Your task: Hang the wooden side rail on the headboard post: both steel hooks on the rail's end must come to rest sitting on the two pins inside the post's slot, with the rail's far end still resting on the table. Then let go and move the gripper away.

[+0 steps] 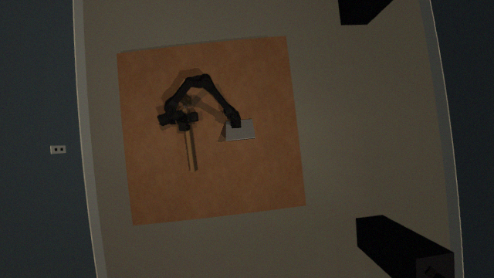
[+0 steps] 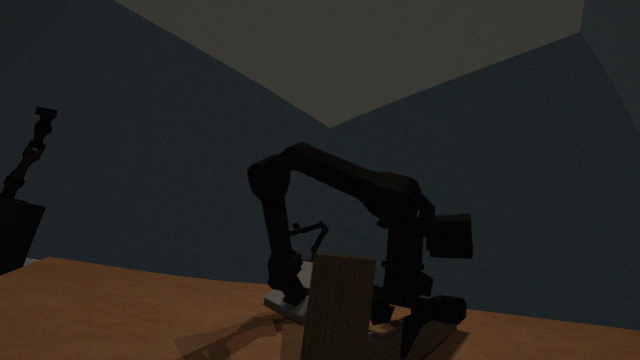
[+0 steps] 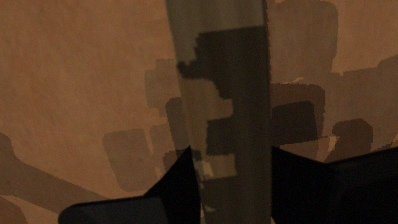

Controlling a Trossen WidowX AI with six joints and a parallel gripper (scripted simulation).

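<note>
Right now the headboard post is 140 mm to the right of my gripper tip, 50 mm above it and 10 mm ahead of it.
</note>
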